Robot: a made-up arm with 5 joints. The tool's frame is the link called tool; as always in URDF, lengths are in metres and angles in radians. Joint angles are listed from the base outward. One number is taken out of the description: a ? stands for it. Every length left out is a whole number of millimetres.
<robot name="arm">
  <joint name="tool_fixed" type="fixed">
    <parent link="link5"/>
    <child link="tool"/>
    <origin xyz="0 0.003 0" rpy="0.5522 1.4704 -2.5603"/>
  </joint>
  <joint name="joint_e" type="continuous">
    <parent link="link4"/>
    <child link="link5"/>
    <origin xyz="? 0.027 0" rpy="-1.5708 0 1.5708"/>
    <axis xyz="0 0 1"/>
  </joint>
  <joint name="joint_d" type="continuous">
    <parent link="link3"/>
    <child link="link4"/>
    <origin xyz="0.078 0.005 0"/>
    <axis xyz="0 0 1"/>
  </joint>
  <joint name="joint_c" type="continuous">
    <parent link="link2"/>
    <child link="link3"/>
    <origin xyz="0.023 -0.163 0"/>
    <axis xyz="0 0 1"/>
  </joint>
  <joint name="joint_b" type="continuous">
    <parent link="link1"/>
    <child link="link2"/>
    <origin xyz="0.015 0.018 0" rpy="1.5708 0 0"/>
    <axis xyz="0 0 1"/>
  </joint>
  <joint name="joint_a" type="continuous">
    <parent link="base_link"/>
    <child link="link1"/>
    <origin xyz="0.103 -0.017 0.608" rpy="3.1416 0 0"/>
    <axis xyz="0 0 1"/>
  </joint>
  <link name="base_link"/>
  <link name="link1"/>
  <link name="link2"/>
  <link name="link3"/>
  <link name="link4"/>
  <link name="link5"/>
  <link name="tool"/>
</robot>
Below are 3 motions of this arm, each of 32 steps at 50 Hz.
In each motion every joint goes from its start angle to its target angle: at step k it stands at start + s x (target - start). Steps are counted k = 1, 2, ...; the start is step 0. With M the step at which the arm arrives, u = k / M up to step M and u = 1 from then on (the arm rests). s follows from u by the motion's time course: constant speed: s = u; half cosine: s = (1 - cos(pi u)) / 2; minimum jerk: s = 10 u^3 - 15 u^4 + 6 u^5.
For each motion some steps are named. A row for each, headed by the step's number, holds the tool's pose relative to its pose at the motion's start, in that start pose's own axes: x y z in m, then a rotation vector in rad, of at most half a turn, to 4 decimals.
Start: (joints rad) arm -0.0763 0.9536 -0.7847 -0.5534 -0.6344
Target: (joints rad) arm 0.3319 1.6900 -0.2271 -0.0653 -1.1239
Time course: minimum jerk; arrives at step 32
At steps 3, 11, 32:
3: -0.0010 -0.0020 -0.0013 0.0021 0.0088 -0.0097
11: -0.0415 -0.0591 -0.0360 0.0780 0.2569 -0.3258
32: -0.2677 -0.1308 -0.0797 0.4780 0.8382 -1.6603

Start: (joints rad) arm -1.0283 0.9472 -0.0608 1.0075 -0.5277
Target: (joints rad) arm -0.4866 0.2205 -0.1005 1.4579 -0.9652
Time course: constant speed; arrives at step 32
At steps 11, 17, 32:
11: -0.0399 -0.0332 -0.0026 0.3334 -0.0818 0.0723
17: -0.0593 -0.0522 -0.0108 0.5171 -0.1247 0.1091
32: -0.0976 -0.0930 -0.0502 0.9795 -0.2298 0.1942

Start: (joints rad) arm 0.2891 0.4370 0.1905 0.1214 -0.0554
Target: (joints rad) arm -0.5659 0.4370 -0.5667 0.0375 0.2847
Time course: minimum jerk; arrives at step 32
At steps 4, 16, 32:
4: 0.0008 0.0027 0.0019 -0.0145 -0.0125 0.0117
16: -0.0019 0.1010 0.0486 -0.3780 -0.4168 0.3789
32: -0.0638 0.2036 0.0652 -0.5685 -0.8802 0.7693

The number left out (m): 0.068
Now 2 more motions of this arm.
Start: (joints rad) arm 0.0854 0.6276 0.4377 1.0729 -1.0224
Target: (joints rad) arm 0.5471 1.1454 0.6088 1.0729 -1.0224
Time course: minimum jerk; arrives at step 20
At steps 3, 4, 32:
3: 0.0013 -0.0007 0.0009 0.0101 0.0151 -0.0126
4: 0.0028 -0.0016 0.0020 0.0218 0.0330 -0.0272
32: 0.0445 -0.0349 0.0151 0.2916 0.6659 -0.3883

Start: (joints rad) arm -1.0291 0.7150 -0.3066 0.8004 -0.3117
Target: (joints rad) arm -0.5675 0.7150 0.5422 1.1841 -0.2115
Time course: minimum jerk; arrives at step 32
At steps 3, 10, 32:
3: -0.0001 -0.0009 -0.0008 0.0025 0.0080 -0.0038
10: -0.0042 -0.0217 -0.0204 0.0665 0.2045 -0.0853
32: -0.0710 -0.0671 -0.1032 0.4361 1.1791 -0.1930

